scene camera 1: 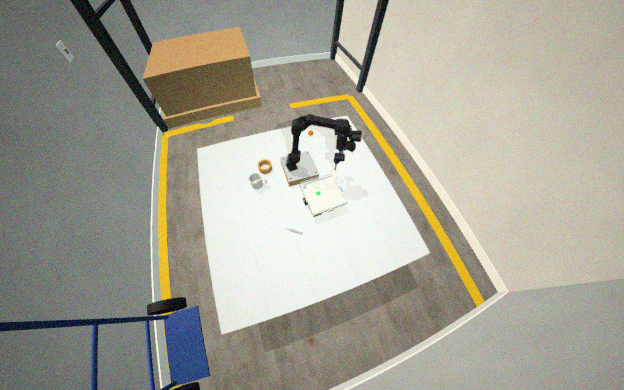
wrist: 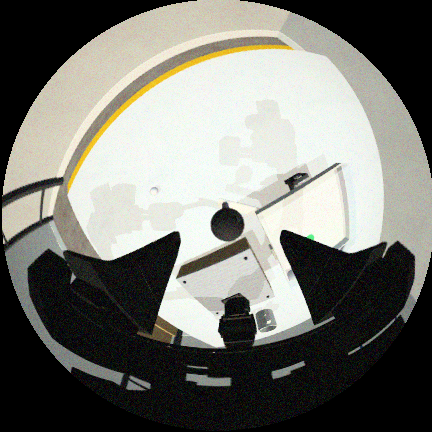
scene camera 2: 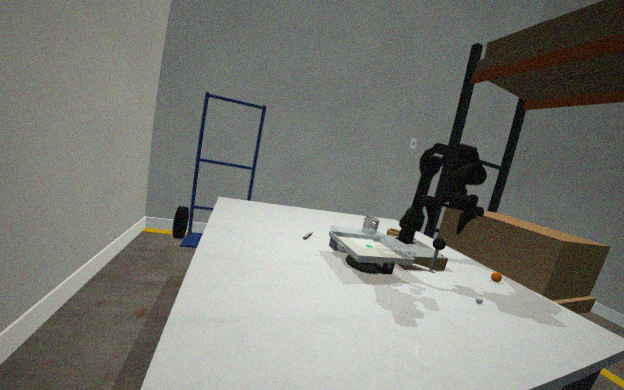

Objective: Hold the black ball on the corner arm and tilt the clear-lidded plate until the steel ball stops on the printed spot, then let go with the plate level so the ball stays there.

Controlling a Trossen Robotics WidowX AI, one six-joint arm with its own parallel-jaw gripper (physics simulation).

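Observation:
The clear-lidded plate stands beside the robot's base, with a green printed spot on its pale floor. The black ball sits on top of the thin post of the corner arm. A grey rounded shape, seemingly the steel ball, shows at the plate's corner near the base, partly hidden by a finger and well away from the spot. My gripper is open and empty. It hangs above the black ball, which shows between its fingertips in the wrist view.
The metal base block adjoins the plate. A grey mug, a tan ring, an orange ball, a small grey ball and a pen-like object are on the table.

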